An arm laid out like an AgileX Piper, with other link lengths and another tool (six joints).
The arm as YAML. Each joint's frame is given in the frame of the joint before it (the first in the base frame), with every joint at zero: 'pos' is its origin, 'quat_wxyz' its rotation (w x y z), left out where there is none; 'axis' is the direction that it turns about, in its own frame. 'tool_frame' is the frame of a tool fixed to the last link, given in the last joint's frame.
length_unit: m
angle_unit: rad
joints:
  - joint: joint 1
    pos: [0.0, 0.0, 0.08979]
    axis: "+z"
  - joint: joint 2
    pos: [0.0, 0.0, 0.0]
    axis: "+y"
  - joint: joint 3
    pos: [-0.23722, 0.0, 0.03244]
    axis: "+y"
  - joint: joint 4
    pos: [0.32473, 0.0, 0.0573]
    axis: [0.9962, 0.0, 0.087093]
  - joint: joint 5
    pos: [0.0, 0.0, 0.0]
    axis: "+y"
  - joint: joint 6
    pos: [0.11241, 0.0, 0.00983]
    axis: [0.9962, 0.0, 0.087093]
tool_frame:
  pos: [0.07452, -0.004, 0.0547]
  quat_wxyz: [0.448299, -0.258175, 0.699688, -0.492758]
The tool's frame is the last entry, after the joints.
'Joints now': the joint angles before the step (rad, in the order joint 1, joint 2, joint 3, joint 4, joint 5, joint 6). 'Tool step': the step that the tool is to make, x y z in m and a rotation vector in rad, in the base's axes. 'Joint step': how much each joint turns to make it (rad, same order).
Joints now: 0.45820, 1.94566, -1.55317, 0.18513, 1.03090, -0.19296
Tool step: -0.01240, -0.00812, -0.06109, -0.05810, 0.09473, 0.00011
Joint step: 0.00000, 0.08288, 0.04749, -0.00955, -0.02004, 0.00000
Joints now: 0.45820, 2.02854, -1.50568, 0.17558, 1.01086, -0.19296
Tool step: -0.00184, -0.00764, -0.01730, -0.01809, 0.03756, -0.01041
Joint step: -0.01208, 0.03157, 0.00126, -0.00061, 0.00900, 0.00001
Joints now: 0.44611, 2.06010, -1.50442, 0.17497, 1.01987, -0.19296
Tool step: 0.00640, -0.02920, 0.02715, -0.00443, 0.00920, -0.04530
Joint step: -0.05941, -0.06294, 0.00037, -0.00627, 0.07387, -0.00002
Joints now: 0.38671, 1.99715, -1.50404, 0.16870, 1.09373, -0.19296
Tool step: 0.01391, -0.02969, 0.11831, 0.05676, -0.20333, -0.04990
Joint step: -0.06023, -0.23941, -0.00002, -0.01988, 0.02947, -0.00001
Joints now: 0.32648, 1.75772, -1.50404, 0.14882, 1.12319, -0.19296
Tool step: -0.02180, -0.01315, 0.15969, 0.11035, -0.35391, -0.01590
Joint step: -0.00647, -0.30729, 0.00211, -0.00761, -0.06615, -0.00001
